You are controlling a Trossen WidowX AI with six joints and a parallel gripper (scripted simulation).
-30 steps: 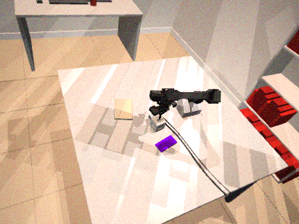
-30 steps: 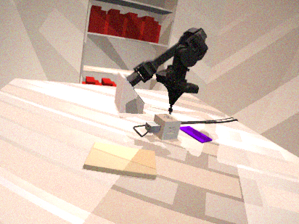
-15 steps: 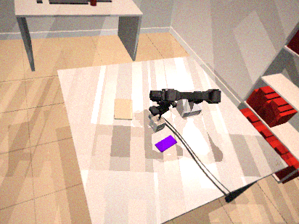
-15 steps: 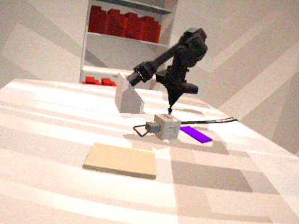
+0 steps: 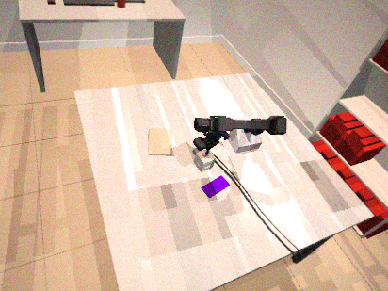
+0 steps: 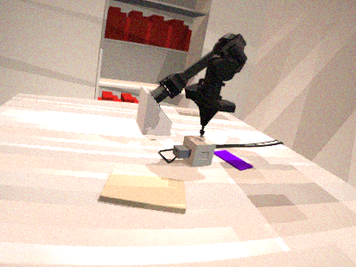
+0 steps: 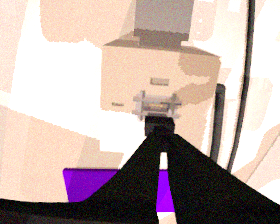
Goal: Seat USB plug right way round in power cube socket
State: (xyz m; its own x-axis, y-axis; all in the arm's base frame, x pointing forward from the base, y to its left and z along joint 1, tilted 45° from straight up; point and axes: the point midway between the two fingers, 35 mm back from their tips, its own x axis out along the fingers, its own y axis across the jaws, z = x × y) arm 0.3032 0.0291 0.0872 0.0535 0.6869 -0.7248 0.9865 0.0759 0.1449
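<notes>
My gripper tip is now 2 cm above the USB plug. The rest, counted from my gripper tip: purple card 15 cm to the left, 12 cm below; tan board 17 cm ahead, 21 cm to the right, 11 cm below; USB socket 5 cm below.
</notes>
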